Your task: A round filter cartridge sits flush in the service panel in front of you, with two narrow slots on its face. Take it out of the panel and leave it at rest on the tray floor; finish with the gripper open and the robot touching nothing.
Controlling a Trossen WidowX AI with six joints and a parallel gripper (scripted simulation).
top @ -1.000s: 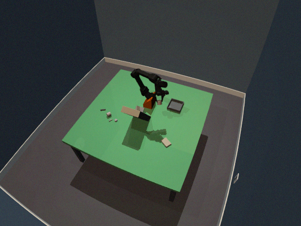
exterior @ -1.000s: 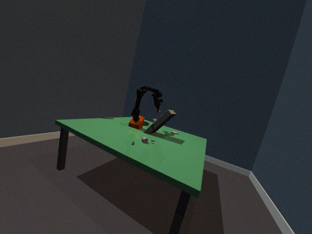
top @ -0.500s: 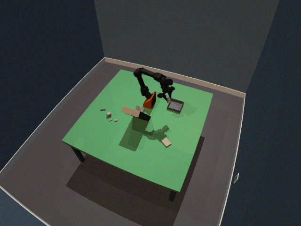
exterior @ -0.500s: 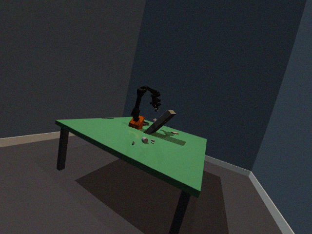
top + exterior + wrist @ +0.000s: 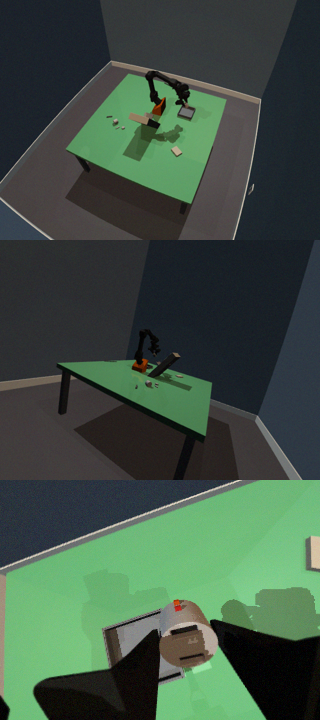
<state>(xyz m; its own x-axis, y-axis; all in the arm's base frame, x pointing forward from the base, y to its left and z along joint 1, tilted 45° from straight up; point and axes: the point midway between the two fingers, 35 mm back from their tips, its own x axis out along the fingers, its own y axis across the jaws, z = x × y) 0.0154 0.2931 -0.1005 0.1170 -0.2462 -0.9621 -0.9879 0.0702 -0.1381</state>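
Now: gripper tip 9 cm past the grey tray, 1 cm to the left of it and 20 cm above it. From my gripper tip the other things lie so: tan service panel 29 cm ahead, 29 cm to the right, 6 cm below; then round filter cartridge right at my gripper tip; then tan block 40 cm ahead, 7 cm to the left, 20 cm below.
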